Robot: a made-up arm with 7 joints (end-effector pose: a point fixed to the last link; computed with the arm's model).
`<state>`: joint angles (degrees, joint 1 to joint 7).
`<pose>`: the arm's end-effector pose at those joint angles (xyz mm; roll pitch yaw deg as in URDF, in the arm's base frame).
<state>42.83 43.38 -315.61 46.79 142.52 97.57 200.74</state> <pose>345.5 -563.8 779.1 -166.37 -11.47 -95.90</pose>
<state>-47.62 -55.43 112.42 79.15 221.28 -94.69 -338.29</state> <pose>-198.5 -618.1 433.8 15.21 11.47 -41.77</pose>
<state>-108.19 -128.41 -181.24 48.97 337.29 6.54 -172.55</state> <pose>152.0 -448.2 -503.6 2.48 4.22 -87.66</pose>
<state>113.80 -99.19 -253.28 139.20 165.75 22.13 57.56</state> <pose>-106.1 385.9 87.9 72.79 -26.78 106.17</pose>
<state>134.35 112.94 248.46 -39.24 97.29 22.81 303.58</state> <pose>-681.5 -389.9 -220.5 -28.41 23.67 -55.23</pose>
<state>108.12 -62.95 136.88 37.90 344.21 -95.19 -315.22</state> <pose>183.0 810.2 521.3 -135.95 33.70 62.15</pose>
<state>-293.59 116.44 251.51 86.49 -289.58 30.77 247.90</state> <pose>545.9 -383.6 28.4 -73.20 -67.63 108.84</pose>
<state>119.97 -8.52 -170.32 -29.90 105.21 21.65 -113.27</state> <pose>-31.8 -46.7 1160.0 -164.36 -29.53 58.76</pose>
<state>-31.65 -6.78 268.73 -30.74 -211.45 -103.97 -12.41</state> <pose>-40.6 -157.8 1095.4 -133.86 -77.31 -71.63</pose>
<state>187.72 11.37 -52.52 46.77 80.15 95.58 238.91</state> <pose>-365.8 -68.2 967.9 -68.21 21.31 -126.12</pose>
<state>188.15 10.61 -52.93 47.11 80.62 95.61 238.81</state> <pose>-356.4 -68.9 971.6 -69.22 21.23 -126.79</pose>
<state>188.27 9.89 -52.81 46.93 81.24 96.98 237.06</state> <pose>-346.0 -67.5 976.2 -69.76 19.45 -129.23</pose>
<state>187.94 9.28 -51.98 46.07 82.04 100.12 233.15</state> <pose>-334.7 -63.3 981.6 -69.48 15.45 -133.91</pose>
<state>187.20 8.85 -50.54 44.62 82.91 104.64 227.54</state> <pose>-323.5 -57.2 987.1 -68.22 9.78 -140.40</pose>
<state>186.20 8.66 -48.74 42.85 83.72 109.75 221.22</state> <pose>-313.9 -50.4 991.8 -66.08 3.66 -147.85</pose>
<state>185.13 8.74 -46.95 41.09 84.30 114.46 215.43</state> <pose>-307.8 -44.5 994.9 -63.46 -1.54 -154.95</pose>
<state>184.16 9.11 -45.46 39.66 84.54 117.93 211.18</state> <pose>-307.1 -40.5 995.7 -61.05 -4.90 -160.34</pose>
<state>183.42 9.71 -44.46 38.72 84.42 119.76 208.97</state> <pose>-311.7 -38.6 994.4 -59.38 -6.25 -163.15</pose>
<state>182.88 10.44 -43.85 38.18 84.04 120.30 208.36</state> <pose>-320.0 -38.0 991.5 -58.41 -6.21 -163.81</pose>
